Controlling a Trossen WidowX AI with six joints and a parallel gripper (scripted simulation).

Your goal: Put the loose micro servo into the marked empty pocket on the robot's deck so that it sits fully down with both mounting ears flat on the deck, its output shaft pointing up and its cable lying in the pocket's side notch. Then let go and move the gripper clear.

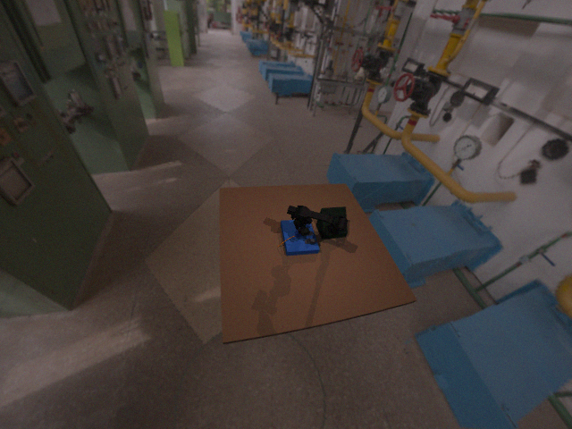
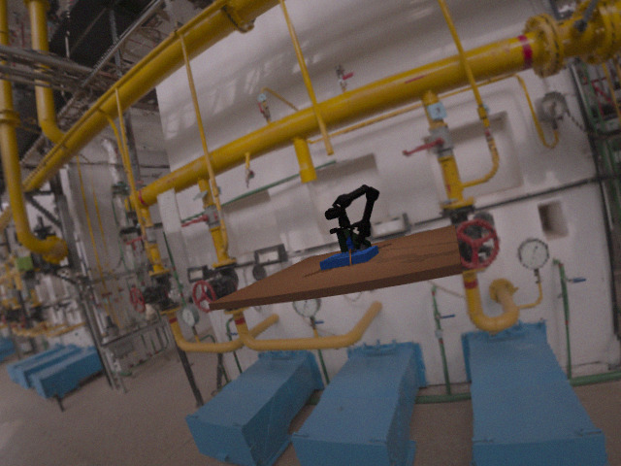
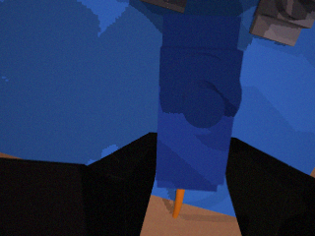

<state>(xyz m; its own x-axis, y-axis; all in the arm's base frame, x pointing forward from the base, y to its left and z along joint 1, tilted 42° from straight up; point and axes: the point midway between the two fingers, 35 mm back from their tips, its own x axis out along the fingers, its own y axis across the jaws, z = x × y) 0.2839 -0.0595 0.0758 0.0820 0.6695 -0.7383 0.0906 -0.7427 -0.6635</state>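
Now: gripper tip 10 cm above the blue robot deck, 3 cm to the left of it and 1 cm short of it.
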